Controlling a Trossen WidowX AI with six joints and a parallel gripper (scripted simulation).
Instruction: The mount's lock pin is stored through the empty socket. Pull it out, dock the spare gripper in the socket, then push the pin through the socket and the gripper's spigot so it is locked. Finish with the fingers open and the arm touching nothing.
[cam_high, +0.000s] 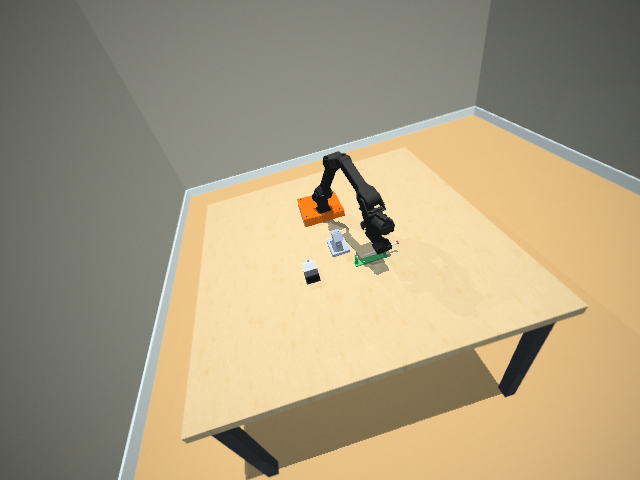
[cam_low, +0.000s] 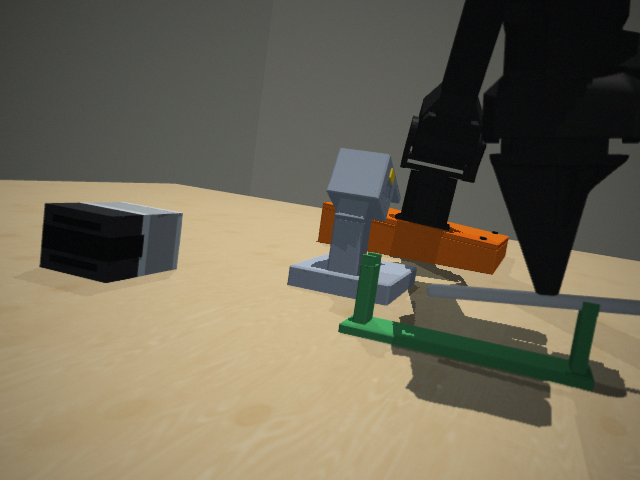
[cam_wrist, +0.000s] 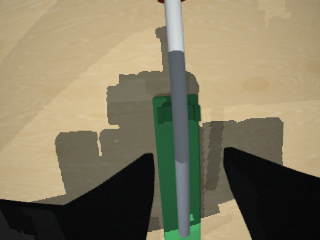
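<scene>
Right now my gripper tip is 40 mm to the left of the green rack, 20 mm above it and 10 mm past it. Also, from my gripper tip: grey mount: 140 mm behind, 120 mm to the right; then spare gripper: 290 mm to the right, 70 mm behind, 20 mm below.
</scene>
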